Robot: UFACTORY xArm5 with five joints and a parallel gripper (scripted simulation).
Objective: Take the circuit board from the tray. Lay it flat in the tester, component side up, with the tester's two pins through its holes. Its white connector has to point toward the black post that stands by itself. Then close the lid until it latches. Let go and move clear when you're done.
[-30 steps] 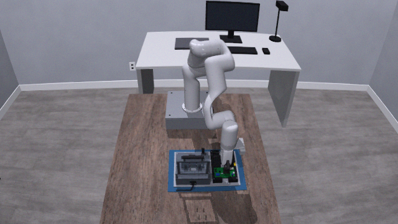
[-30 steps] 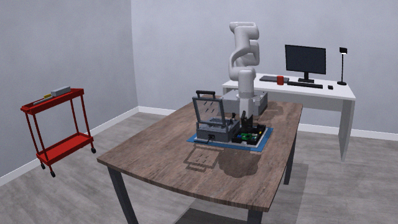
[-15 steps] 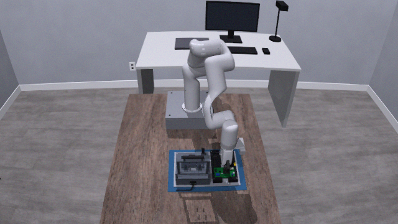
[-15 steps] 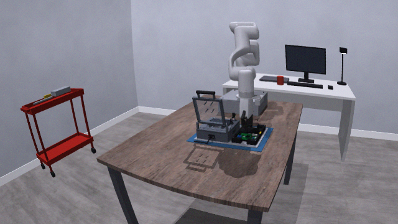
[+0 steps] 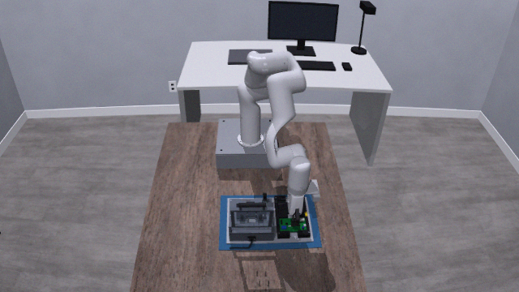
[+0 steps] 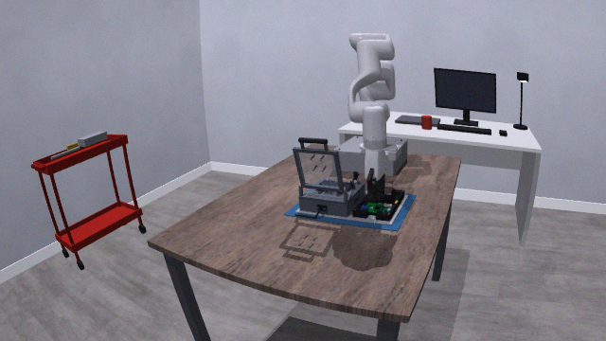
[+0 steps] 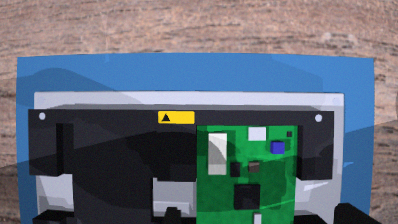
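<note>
Right now the green circuit board is 60 mm below my hand. Also, from my hand: clear lid (80 mm ahead, 170 mm to the right, 100 mm above); grey tester (10 mm behind, 130 mm to the right, 30 mm above).
</note>
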